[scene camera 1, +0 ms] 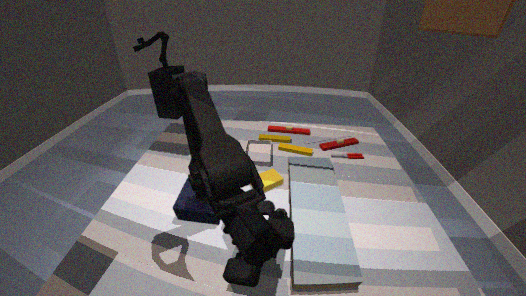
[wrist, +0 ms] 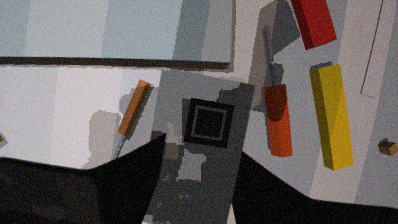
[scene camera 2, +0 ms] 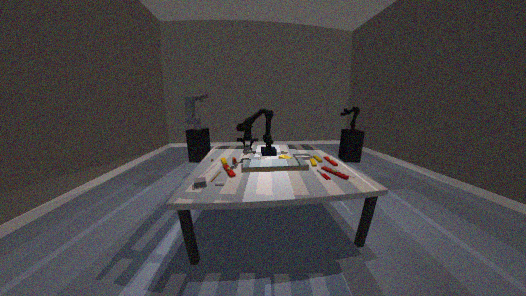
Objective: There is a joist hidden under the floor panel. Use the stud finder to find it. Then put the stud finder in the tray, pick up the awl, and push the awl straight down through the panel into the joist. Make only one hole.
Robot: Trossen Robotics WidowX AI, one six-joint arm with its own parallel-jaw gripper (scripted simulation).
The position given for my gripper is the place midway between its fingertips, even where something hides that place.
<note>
I see my gripper (scene camera 1: 262, 256), a stud finder (wrist: 205, 118) and an awl (wrist: 131, 114).
My gripper shows as well in the wrist view (wrist: 198, 144).
</note>
